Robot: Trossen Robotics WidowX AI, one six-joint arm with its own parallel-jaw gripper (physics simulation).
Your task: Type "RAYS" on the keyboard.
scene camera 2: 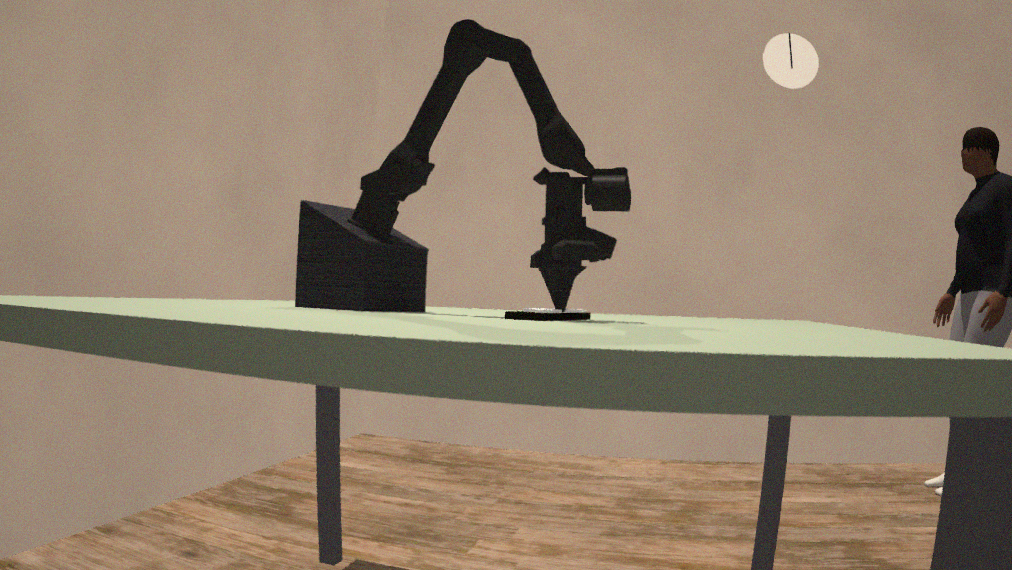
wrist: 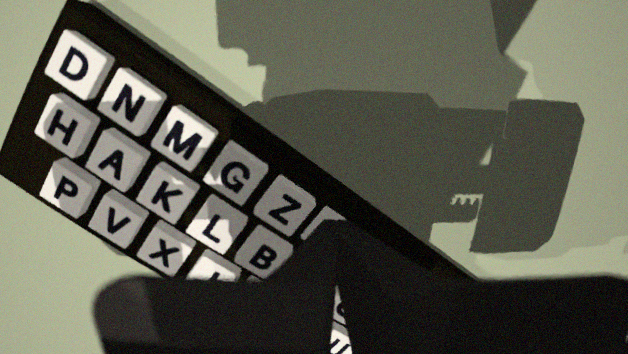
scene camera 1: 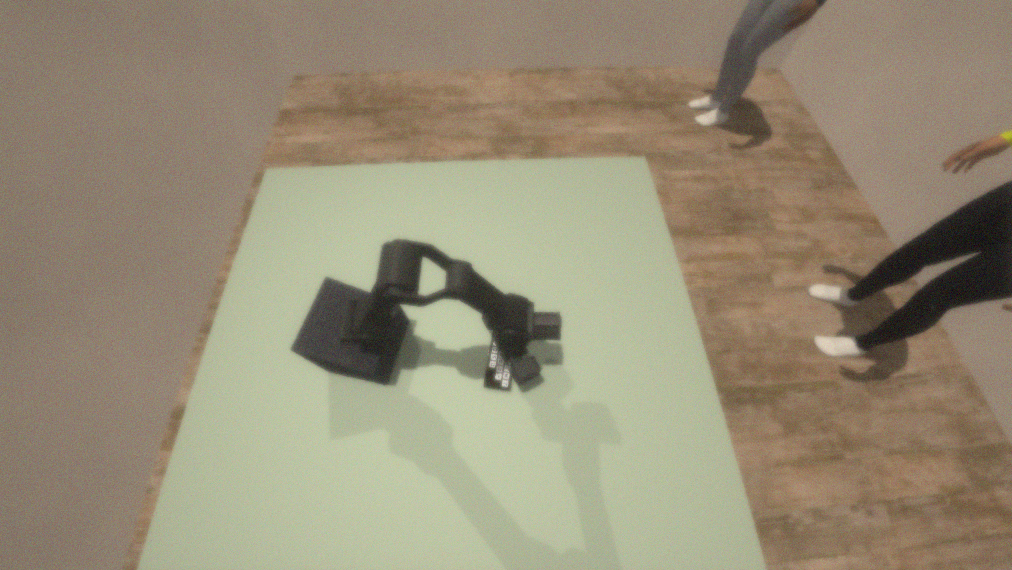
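Pixels of known places: gripper, fingertip midpoint: [scene camera 2: 560, 312] [wrist: 334, 232] [scene camera 1: 509, 354]; arm's base at its link origin: [scene camera 2: 368, 227] [scene camera 1: 354, 329].
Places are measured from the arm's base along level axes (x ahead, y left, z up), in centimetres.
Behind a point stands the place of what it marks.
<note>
The black keyboard [scene camera 1: 497, 373] @[x 29.0, y -13.8, z -12.6 cm] [scene camera 2: 520, 316] @[x 27.2, y -16.9, z -13.7 cm] [wrist: 22, 135] @[x 33.9, y 0.9, z -13.1 cm] lies flat on the table, slanted in the wrist view, with raised pale letter keys. The A key [wrist: 116, 162] @[x 34.0, y -2.6, z -12.6 cm] shows in the middle row between H and K. My gripper [scene camera 2: 563, 308] @[x 33.1, y -9.9, z -13.1 cm] [wrist: 334, 232] @[x 33.1, y -9.9, z -13.1 cm] is shut and empty, pointing straight down, its tips low at the keyboard's top. In the wrist view the fingers partly cover a key [wrist: 325, 219] just past the Z key [wrist: 285, 206] @[x 33.8, y -8.0, z -12.6 cm], so its letter is hidden. R, Y and S cannot be made out. Whether the tips touch a key is unclear.
The pale green table [scene camera 1: 424, 198] @[x 19.3, y 46.2, z -14.2 cm] [scene camera 2: 212, 332] @[x 3.8, y -67.0, z -15.0 cm] carries the arm's dark wedge-shaped base [scene camera 1: 347, 332] @[x 1.1, y -3.8, z 7.7 cm] [scene camera 2: 361, 276] @[x 1.7, y -9.8, z -8.7 cm]. Arm shadows fall across the table and the keyboard. People stand on the wooden floor [scene camera 1: 779, 424] beyond the table. A round clock [scene camera 2: 790, 60] hangs on the wall.
</note>
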